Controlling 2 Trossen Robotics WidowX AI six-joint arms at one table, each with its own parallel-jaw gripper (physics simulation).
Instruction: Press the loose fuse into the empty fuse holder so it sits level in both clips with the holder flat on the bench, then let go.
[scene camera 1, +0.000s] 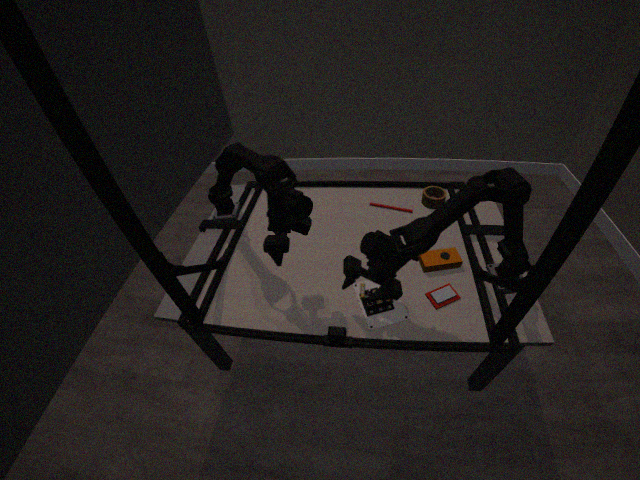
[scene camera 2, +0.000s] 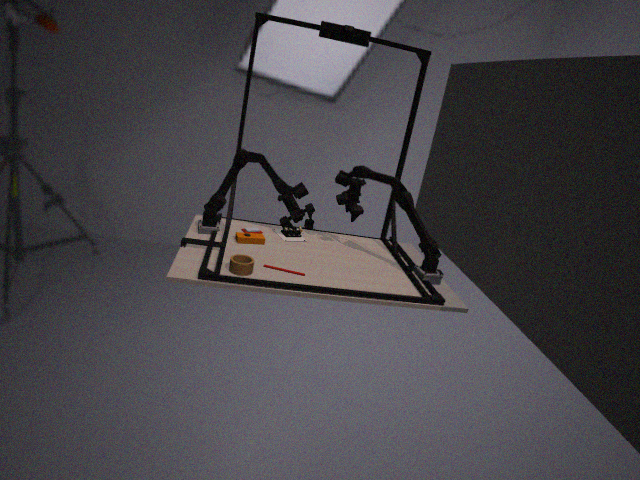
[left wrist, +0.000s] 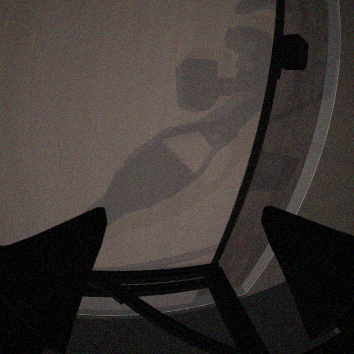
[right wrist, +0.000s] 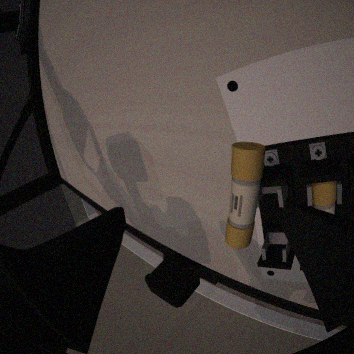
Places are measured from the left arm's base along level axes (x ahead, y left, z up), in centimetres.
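Pixels of known places: left gripper, fingertip midpoint: (scene camera 1: 281, 256) (scene camera 2: 349, 216) (left wrist: 186, 215); right gripper, fingertip midpoint: (scene camera 1: 355, 294) (scene camera 2: 304, 228) (right wrist: 203, 211); left arm's base, link origin: (scene camera 1: 225, 210) (scene camera 2: 428, 270) (right wrist: 17, 20); right arm's base, link origin: (scene camera 1: 507, 274) (scene camera 2: 208, 224).
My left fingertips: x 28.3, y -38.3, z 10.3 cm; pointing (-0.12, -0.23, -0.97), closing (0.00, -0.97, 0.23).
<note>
Ahead of a thing's pixels: the offset from my left fingertips to its middle. "pt": to the spot under its first point.
The loose fuse @[dx +22.5, dy -6.4, dz -10.9 cm] (right wrist: 245, 202) (scene camera 1: 362, 290), cream with gold caps, stands roughly upright beside the empty clips @[pt dx +24.1, dy -11.1, dz -13.2 cm] (right wrist: 276, 246) at the end of the black fuse holder @[dx +27.6, dy -7.6, dz -13.4 cm] (right wrist: 295, 172) (scene camera 1: 381, 305). Whether it touches the holder or bench is unclear. The holder rests on a white plate (right wrist: 290, 102) (scene camera 1: 397, 315); another fuse's gold cap @[dx +26.6, dy -8.0, dz -12.6 cm] (right wrist: 324, 194) shows seated in it. My right gripper (right wrist: 203, 211) (scene camera 1: 366, 289) (scene camera 2: 298, 226) is open, low around the fuse, which lies nearer its right-hand finger in the wrist view. My left gripper (left wrist: 186, 215) (scene camera 1: 277, 256) (scene camera 2: 354, 215) is open and empty above the bench, left of the holder in scene camera 1.
An orange box @[dx +49.8, dy +5.2, dz -13.4 cm] (scene camera 1: 439, 260) (scene camera 2: 250, 238) and a red-edged white card @[dx +46.9, dy -8.2, dz -14.4 cm] (scene camera 1: 443, 295) lie right of the holder in scene camera 1. A red stick @[dx +39.3, dy +35.8, dz -14.8 cm] (scene camera 1: 391, 207) (scene camera 2: 284, 270) and a tape roll @[dx +57.6, dy +37.7, dz -12.6 cm] (scene camera 1: 431, 204) (scene camera 2: 241, 267) lie farther back. Black frame rails border the bench.
</note>
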